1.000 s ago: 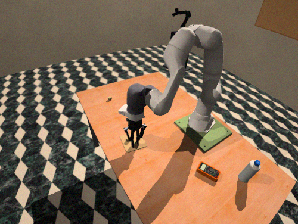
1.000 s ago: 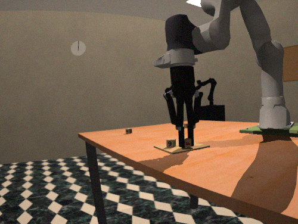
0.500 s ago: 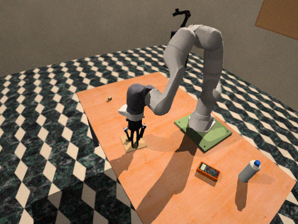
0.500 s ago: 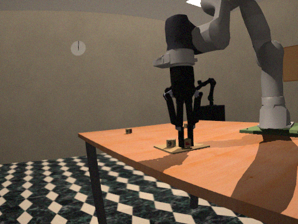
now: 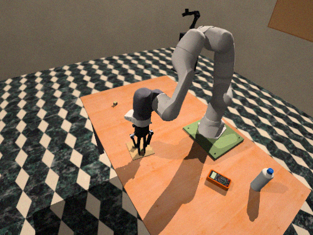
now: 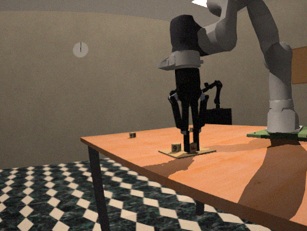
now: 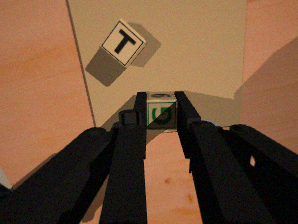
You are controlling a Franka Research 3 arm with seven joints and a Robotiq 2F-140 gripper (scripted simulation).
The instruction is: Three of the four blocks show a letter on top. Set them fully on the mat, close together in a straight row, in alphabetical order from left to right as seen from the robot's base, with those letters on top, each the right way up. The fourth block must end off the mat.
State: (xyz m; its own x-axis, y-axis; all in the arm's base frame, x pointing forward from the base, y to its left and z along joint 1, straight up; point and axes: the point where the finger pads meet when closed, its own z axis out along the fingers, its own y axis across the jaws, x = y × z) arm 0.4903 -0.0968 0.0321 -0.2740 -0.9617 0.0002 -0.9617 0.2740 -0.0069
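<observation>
Now: the tan mat 40 mm to the right of my hand, 40 mm below it and 10 mm behind it. The rest, counted from my hand: multimeter 400 mm to the left, 250 mm behind, 30 mm below.
</observation>
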